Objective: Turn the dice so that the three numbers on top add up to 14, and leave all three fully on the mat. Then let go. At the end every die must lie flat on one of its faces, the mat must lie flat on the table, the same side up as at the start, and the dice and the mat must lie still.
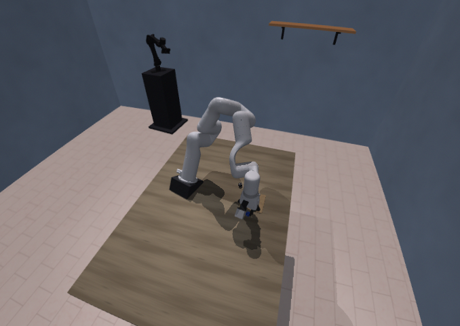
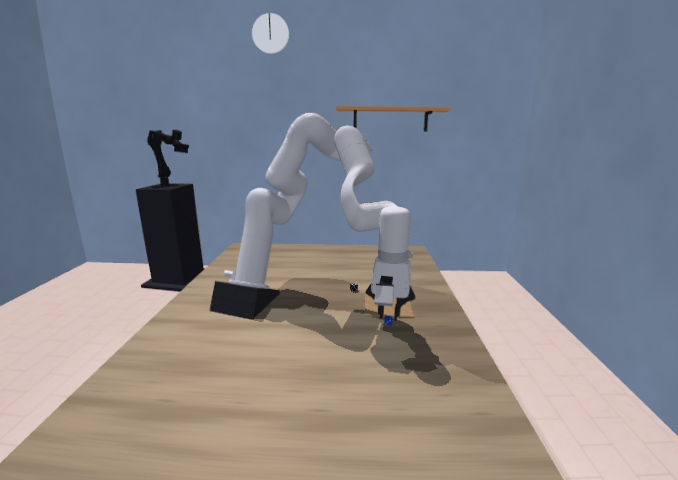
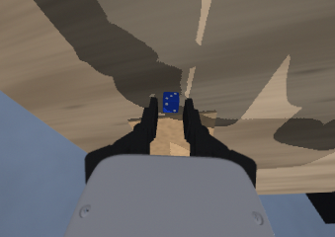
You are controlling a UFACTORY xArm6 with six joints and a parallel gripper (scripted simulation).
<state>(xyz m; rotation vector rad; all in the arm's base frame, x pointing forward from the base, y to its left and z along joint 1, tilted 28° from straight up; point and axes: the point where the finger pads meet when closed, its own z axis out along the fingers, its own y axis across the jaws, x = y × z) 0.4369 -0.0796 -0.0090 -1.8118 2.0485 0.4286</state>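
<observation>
Now: the blue die 3 cm below my hand. From my hand the other things lie so: black die 12 cm behind, 19 cm to the left, 3 cm below; then tan mat 10 cm to the left, 4 cm below; then green die 3 cm behind, 20 cm to the left, 3 cm below.
</observation>
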